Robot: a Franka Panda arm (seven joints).
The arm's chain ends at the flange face. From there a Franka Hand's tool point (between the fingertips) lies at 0.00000 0.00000 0.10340 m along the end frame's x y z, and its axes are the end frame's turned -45 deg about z.
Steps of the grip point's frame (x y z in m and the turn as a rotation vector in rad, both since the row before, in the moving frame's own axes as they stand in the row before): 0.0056, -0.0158, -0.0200, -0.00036, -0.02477, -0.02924; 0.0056, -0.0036, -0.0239, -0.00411, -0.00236, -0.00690; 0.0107, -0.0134, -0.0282, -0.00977, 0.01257, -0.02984; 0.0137, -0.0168, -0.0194, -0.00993, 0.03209, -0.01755; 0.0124, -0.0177, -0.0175, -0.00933, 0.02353, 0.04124; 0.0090, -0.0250, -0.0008, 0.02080, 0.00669, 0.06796
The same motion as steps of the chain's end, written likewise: -0.0055, -0.0170, -0.0200, -0.01777, -0.01726, -0.02924; 0.0013, -0.0070, -0.0239, -0.00457, 0.00124, -0.00690; -0.0035, -0.0168, -0.0282, 0.00198, 0.01580, -0.02984; -0.0052, -0.0199, -0.0193, 0.01567, 0.02971, -0.01755; -0.0062, -0.0203, -0.0175, 0.01004, 0.02324, 0.04124; -0.0104, -0.0220, -0.0008, 0.01944, -0.00998, 0.06796
